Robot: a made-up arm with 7 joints.
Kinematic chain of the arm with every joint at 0, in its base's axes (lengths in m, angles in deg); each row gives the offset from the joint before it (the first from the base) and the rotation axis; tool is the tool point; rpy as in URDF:
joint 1: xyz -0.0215 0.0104 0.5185 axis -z
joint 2: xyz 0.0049 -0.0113 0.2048 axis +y
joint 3: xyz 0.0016 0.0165 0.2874 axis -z
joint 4: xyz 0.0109 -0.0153 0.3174 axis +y
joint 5: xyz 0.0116 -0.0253 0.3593 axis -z
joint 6: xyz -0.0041 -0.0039 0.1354 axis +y
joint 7: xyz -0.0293 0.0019 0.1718 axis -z
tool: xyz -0.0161 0.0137 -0.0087 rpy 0 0 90
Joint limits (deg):
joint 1: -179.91..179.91
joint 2: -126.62..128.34
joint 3: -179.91..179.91
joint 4: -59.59..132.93
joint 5: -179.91..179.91
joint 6: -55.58..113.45
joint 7: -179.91..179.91
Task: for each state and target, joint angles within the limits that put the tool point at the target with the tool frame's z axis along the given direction. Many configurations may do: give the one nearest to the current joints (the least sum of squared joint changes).
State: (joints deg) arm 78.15 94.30 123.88 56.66 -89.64 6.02 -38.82
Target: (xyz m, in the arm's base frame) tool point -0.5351 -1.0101 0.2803 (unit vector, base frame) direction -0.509 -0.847 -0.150
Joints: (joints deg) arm 107.56 124.32 121.37 26.22 -85.94 -13.77 -37.75
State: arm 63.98 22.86 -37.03 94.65 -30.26 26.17 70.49
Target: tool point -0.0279 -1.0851 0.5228 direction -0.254 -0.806 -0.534
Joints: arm 90.42 70.79 -12.80 58.66 -71.33 -25.82 70.71
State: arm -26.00 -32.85 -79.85 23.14 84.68 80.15 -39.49
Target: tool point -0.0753 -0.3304 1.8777 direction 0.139 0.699 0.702
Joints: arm -67.60 -24.56 -87.10 -12.98 74.33 72.70 -40.96
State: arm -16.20 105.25 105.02 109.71 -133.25 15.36 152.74
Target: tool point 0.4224 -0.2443 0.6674 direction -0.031 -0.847 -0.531
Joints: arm -38.34 99.51 94.03 130.44 -93.77 41.27 151.53
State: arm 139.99 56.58 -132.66 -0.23 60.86 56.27 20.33
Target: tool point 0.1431 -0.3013 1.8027 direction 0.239 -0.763 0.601
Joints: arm 157.04 19.73 -151.78 50.56 102.80 40.99 23.51
